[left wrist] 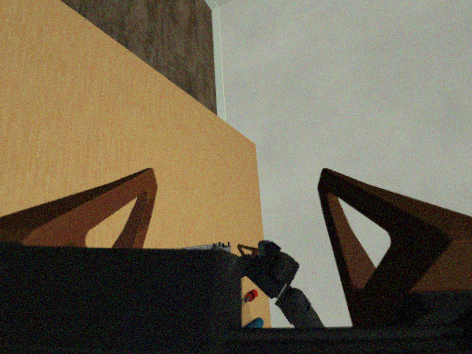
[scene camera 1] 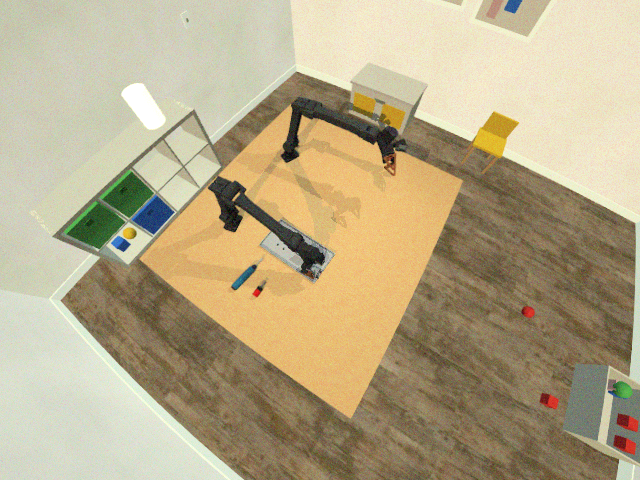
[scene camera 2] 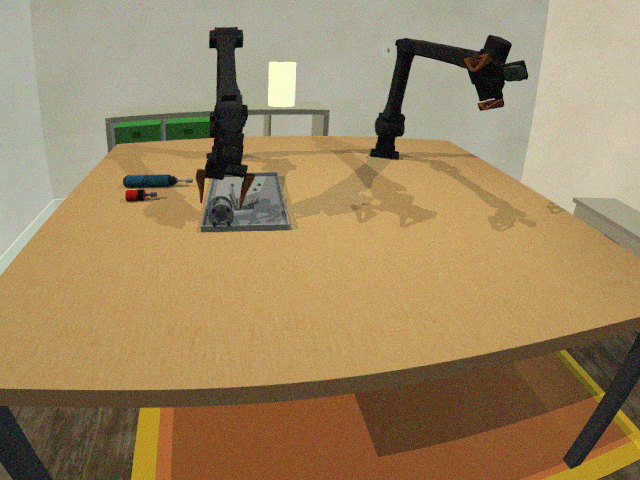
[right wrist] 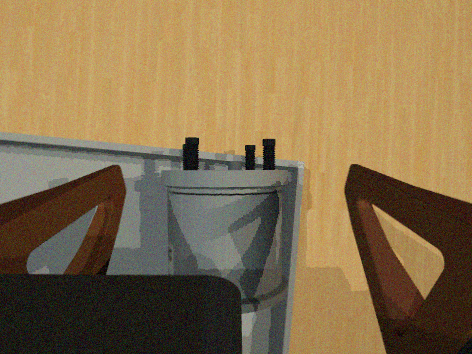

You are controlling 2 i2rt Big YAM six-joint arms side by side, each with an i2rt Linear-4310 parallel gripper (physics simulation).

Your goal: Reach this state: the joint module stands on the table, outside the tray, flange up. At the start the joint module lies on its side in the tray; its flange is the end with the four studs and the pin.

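Frame: origin at the left arm's base, x back, y left, z down, level; centimetres.
Seen in the pictures: left gripper, fingertip midpoint: (left wrist: 237, 177) (scene camera 1: 394, 173) (scene camera 2: 479, 90); right gripper, fingertip midpoint: (left wrist: 229, 247) (scene camera 1: 317, 272) (scene camera 2: 220, 205) (right wrist: 235, 177); left arm's base at its link origin: (scene camera 1: 290, 156) (scene camera 2: 384, 155); right arm's base at its link origin: (scene camera 1: 233, 223).
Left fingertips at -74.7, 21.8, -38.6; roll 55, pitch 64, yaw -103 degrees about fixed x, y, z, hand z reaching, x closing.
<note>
Pixels of each thing's middle, then the offset from my left fingertips to it, as dx, dy, dz. Level surfaces: height alone.
- grey joint module at the middle of its body: (right wrist: 225, 215) (scene camera 2: 220, 213) (left wrist: 222, 253) (scene camera 1: 314, 271) -10.4, -59.0, +35.0
- grey tray at the middle of its body: (scene camera 2: 244, 197) (scene camera 1: 296, 249) +8.3, -59.3, +37.8
- blue screwdriver at the middle of its body: (scene camera 2: 157, 181) (left wrist: 249, 329) (scene camera 1: 247, 273) +11.9, -91.4, +36.6
- shorter red tool at the middle of its body: (scene camera 2: 141, 195) (left wrist: 250, 296) (scene camera 1: 259, 288) +0.0, -90.1, +36.9
- table at its surface level: dz +38.6
The grey joint module (scene camera 2: 221, 210) (right wrist: 225, 220) lies on its side in the grey tray (scene camera 2: 258, 227) (right wrist: 65, 142), close to a corner. Its studded flange points to the front in scene camera 2 and to the top in the right wrist view; its rear part is hidden there by the gripper body. My right gripper (scene camera 2: 221, 205) (right wrist: 235, 177) is open above the module, one finger over the tray and one beyond the tray's side wall. My left gripper (scene camera 1: 391, 166) (scene camera 2: 484, 85) (left wrist: 237, 177) is open and empty, high above the table, well away from the tray.
A blue screwdriver (scene camera 1: 244, 276) (scene camera 2: 149, 180) and a shorter red tool (scene camera 1: 258, 289) (scene camera 2: 135, 195) lie on the table (scene camera 1: 361, 310) (scene camera 2: 320, 289) beside the tray, at the left in scene camera 2. Shelves (scene camera 2: 323, 121) stand behind the table.
</note>
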